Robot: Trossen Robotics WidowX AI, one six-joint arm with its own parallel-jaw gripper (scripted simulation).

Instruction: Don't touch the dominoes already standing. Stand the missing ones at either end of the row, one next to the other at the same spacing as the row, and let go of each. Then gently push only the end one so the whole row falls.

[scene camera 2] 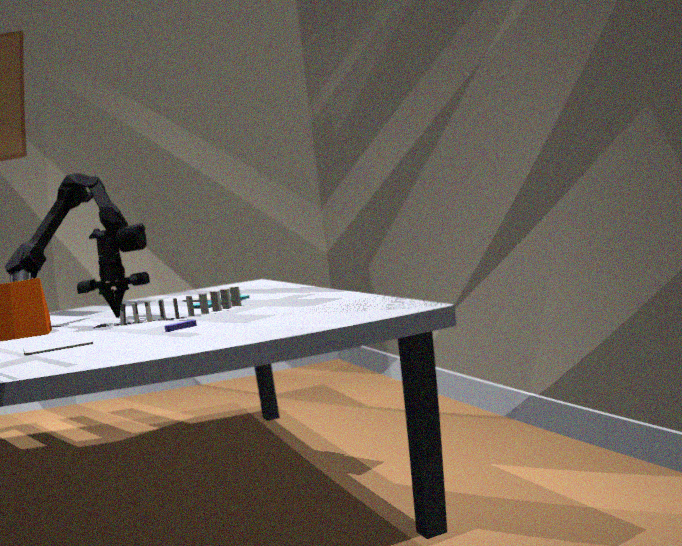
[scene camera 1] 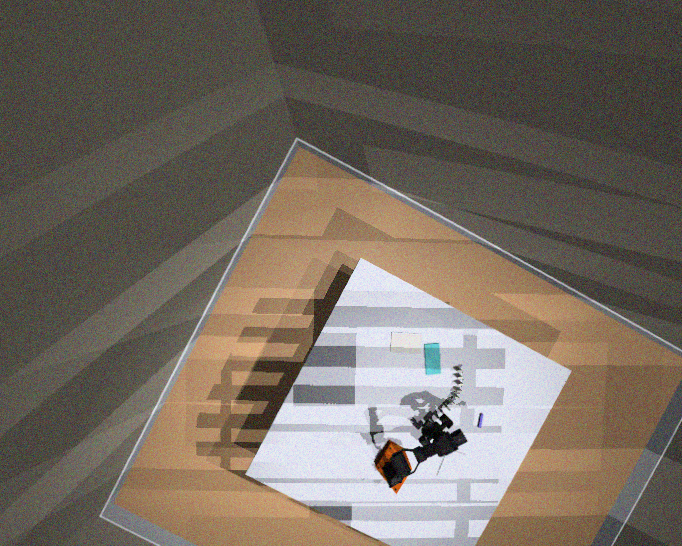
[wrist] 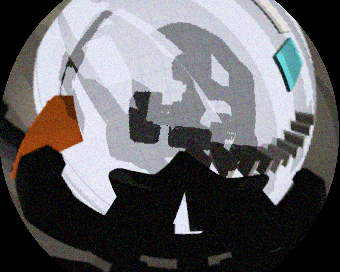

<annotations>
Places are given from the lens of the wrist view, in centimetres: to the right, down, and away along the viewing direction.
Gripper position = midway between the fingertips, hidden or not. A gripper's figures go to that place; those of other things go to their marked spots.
my gripper (wrist: 181, 154): 2, 2, 10
teal card (wrist: 287, 59): 25, -16, 4
</annotations>
